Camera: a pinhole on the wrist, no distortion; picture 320 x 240 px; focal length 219.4 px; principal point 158.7 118.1 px. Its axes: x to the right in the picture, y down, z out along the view. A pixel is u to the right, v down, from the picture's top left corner.
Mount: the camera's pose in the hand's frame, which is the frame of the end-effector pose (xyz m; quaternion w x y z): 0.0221 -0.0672 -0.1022 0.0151 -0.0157 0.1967 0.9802
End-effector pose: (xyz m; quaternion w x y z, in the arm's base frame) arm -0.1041 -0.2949 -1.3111 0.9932 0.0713 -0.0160 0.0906
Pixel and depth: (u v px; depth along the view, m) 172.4 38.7 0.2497
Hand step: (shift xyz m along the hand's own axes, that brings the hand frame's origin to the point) 0.0036 0.1129 0.0927
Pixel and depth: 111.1 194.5 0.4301
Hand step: 0.0993 -0.0414 0.3555
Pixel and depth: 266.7 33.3 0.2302
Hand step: -0.0936 0.1064 0.0716
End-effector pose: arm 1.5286 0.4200 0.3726 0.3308 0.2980 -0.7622 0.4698
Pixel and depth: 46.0 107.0 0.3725
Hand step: 0.2047 0.0895 0.2411
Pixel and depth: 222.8 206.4 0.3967
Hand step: -0.1093 -0.0585 0.3208
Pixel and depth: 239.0 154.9 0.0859
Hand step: -0.0120 -0.0466 -0.0186
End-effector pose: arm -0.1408 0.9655 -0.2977 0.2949 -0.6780 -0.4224 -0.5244
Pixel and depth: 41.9 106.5 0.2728
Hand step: 0.1609 0.0480 0.1491
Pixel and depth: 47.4 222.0 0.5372
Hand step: 0.2719 -0.1008 0.5012
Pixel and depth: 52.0 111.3 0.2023
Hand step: 0.1156 0.0144 0.0855
